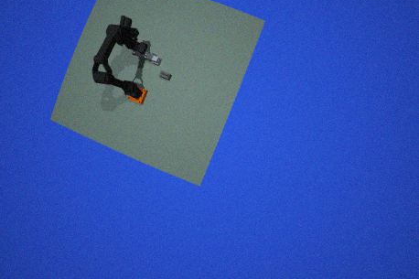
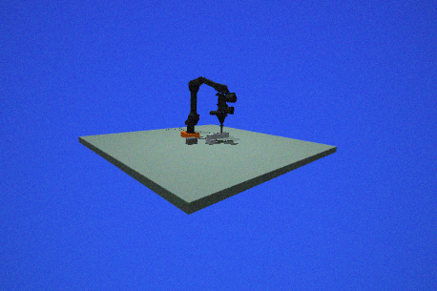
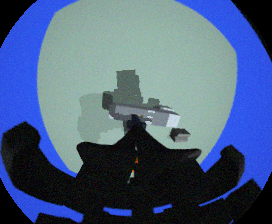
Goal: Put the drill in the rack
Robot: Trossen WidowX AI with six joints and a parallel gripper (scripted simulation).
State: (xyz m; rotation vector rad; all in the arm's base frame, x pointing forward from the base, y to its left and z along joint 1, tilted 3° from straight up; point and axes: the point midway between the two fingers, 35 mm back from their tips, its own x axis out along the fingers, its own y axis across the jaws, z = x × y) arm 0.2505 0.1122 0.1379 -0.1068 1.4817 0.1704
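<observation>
Right now my gripper tip is 70 mm above the tan drill, 50 mm to the left of it and 10 mm short of it. Also, from my gripper tip: grey housing block 80 mm below, 40 mm to the right.
</observation>
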